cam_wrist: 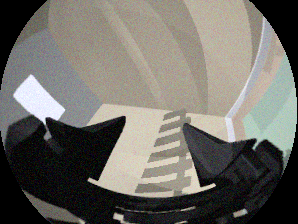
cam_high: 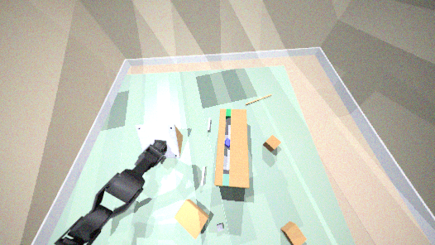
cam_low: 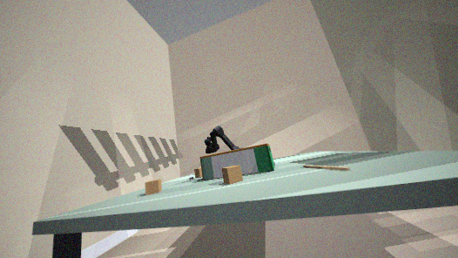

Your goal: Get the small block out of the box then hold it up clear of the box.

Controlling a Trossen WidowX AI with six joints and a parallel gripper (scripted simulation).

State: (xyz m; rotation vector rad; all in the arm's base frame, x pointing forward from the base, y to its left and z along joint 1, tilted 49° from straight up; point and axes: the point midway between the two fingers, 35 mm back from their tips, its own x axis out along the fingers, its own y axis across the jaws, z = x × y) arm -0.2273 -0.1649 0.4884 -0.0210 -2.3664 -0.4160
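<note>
The box is 580 mm ahead of my gripper tip, 520 mm to the left of it and 240 mm below it. The rest, counted from my gripper tip: blue-violet block: 590 mm ahead, 530 mm to the left, 220 mm below; then thin wooden stick: 890 mm to the left, 780 mm ahead, 300 mm below.
</note>
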